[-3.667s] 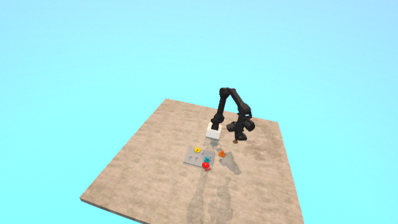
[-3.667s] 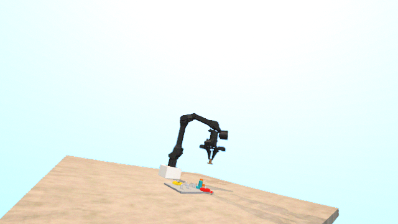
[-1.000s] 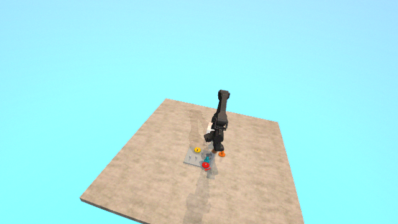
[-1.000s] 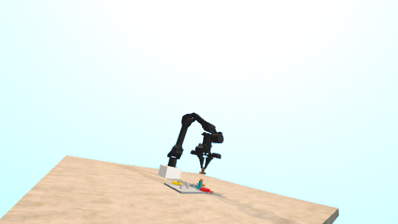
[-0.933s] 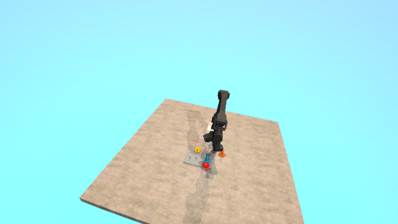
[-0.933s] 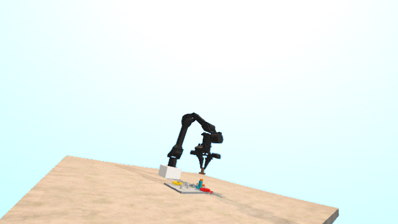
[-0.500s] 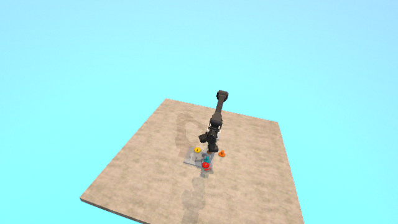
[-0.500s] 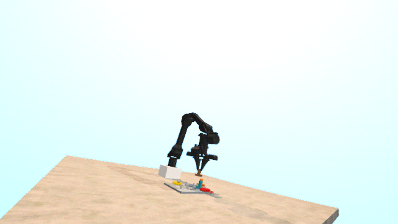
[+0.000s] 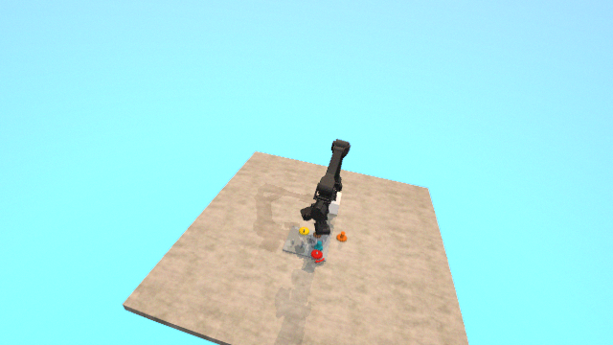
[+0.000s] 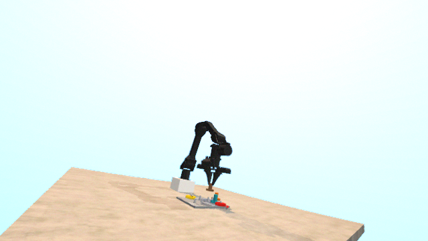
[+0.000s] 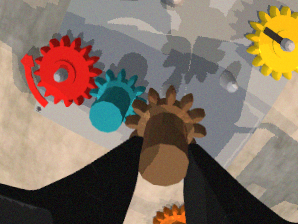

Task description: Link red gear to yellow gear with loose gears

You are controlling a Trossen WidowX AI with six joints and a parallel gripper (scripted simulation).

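Now: gripper tip 1 cm above the brown gear. The rest, counted from my gripper tip: yellow gear: 6 cm behind, 7 cm to the right, 7 cm below; then red gear: 7 cm ahead, 2 cm to the left, 7 cm below; then teal gear: 3 cm ahead, 2 cm to the left, 6 cm below.
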